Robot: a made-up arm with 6 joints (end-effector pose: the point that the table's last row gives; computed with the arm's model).
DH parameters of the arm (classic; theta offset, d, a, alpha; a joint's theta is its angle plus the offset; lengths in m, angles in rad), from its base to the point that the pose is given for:
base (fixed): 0.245 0 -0.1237 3.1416
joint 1: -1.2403 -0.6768 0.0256 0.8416
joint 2: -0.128 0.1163 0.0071 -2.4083
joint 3: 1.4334 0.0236 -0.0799 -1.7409
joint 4: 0 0.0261 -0.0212 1.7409
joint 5: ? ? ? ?
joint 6: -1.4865 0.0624 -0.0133 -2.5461
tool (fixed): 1.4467 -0.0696 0 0
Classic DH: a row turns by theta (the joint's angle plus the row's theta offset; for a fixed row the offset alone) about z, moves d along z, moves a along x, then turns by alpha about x.
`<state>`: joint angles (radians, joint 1 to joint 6).
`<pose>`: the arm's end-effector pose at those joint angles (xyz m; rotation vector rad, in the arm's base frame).
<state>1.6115 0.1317 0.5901 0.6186 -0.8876 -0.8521</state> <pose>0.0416 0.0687 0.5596 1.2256 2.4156 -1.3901</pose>
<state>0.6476 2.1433 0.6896 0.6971 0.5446 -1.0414</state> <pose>-0.2091 0.1168 0.5468 0.1474 1.8679 -1.9573</pose>
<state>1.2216 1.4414 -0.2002 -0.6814 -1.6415 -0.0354</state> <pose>-0.1720 0.0496 0.4794 -0.6418 -1.0670 -1.1037</pose>
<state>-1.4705 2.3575 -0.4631 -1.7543 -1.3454 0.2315</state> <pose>-0.0614 -0.1681 0.5974 0.3036 -1.9798 -0.3896</pose>
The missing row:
joint 5: -1.5287 -0.005 0.05 -1.5708
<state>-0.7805 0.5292 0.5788 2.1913 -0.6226 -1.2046</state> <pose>-0.2141 0.0370 0.4473 0.0467 0.4824 -0.6765</pose>
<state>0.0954 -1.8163 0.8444 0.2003 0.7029 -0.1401</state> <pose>-0.2048 0.0721 0.5298 -0.0622 -0.8186 2.0809</pose>
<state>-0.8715 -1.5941 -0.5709 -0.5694 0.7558 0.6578</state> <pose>-0.1302 0.0298 0.5813 -1.3907 -1.5610 2.2336</pose>
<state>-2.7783 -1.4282 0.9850 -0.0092 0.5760 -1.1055</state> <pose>-0.0584 -0.0956 0.5352 0.2224 0.1677 -0.4769</pose>
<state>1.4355 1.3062 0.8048 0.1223 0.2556 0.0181</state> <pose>-0.1253 0.0925 0.6128 0.3069 2.5063 -0.8145</pose>
